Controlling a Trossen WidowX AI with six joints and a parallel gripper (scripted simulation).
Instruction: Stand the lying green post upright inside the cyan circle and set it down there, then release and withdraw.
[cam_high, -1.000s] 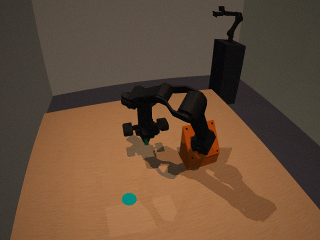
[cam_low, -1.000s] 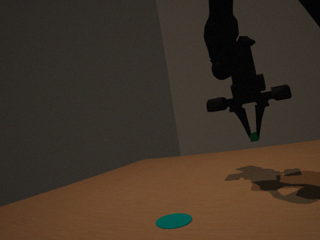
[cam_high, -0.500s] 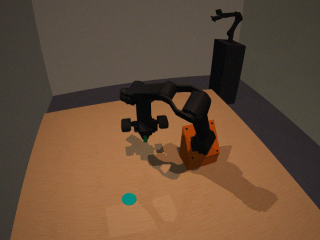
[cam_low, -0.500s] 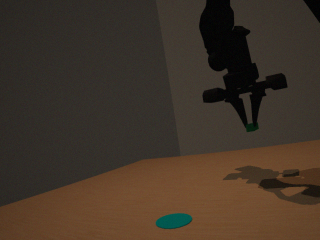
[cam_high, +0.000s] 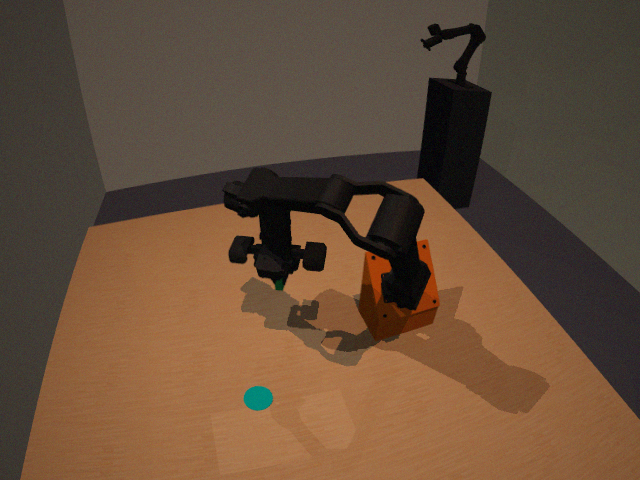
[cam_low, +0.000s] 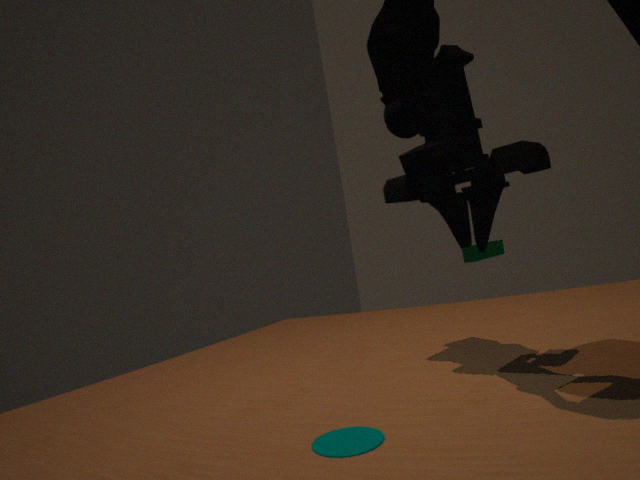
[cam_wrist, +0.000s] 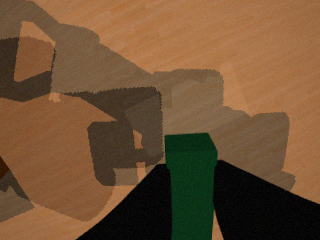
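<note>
Right now the green post is 1 cm behind my gripper tip and 2 cm to the right of it. From my gripper tip the other things lie so: cyan circle: 9 cm ahead, 19 cm to the left, 13 cm below.
</note>
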